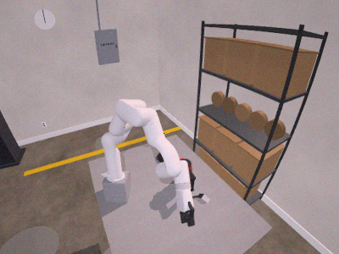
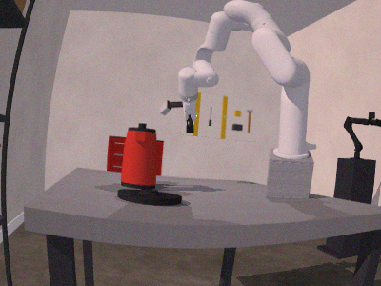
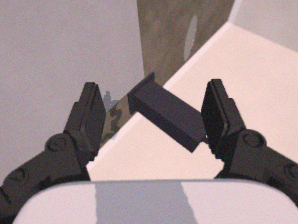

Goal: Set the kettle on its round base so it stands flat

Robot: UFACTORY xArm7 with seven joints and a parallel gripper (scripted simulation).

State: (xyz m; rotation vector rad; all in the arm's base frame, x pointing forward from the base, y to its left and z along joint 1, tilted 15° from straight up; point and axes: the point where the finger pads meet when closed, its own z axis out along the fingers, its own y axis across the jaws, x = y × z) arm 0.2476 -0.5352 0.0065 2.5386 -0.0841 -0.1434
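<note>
Now: hand 390 mm to the right of the red kettle, 210 mm short of it and 150 mm above it. From my hand the other things lie so: black round base (710 mm to the left, 240 mm below, 180 mm ahead).
</note>
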